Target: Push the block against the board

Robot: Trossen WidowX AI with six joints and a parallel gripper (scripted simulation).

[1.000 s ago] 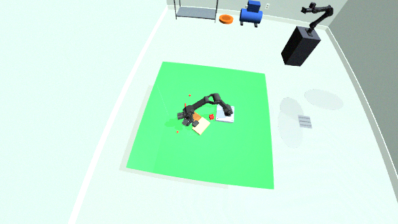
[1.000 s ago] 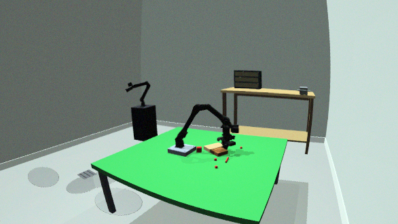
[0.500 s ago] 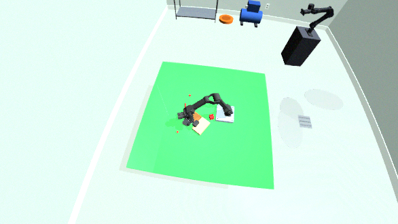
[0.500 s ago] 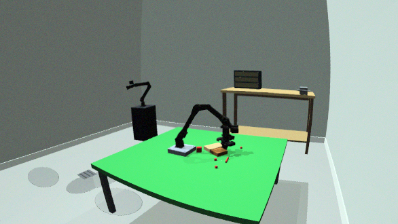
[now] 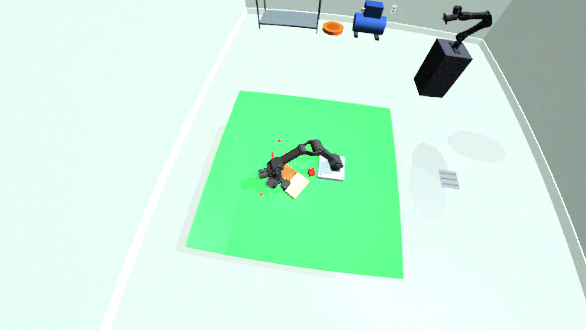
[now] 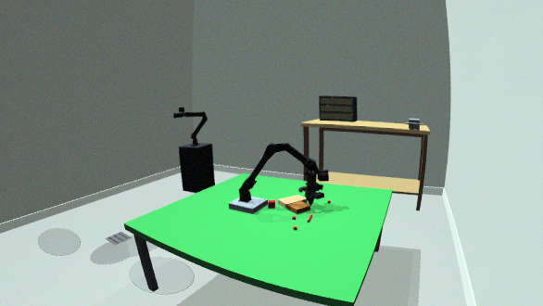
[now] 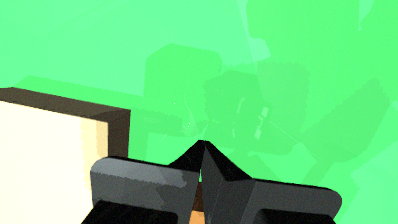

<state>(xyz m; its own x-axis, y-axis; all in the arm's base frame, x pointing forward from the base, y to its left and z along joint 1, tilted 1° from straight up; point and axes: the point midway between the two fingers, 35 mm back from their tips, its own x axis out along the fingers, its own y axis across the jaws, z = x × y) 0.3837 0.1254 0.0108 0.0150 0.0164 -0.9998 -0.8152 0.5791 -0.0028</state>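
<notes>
My gripper tip is now 50 mm past the square block, 70 mm to the left of it and 10 mm below it. Round my gripper tip: red cube (220 mm behind, 80 mm to the right, 10 mm above); board (130 mm behind, 10 mm to the left, 10 mm above).
</notes>
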